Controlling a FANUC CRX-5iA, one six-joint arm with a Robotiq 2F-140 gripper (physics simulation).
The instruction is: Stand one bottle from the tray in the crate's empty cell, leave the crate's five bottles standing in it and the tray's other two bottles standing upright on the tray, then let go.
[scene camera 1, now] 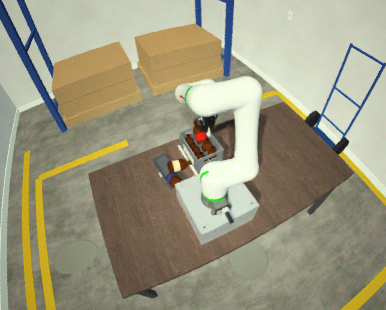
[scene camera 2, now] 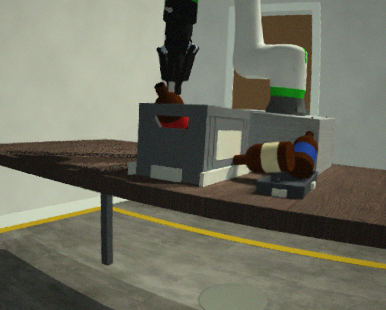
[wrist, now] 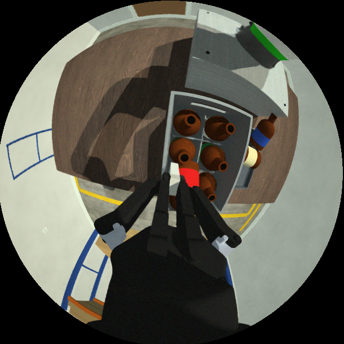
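You'd see a blue-label bottle in the pictures, along with a red-label bottle and a cream-label bottle. My gripper is in the pictures too, and the wrist view also shows my gripper.
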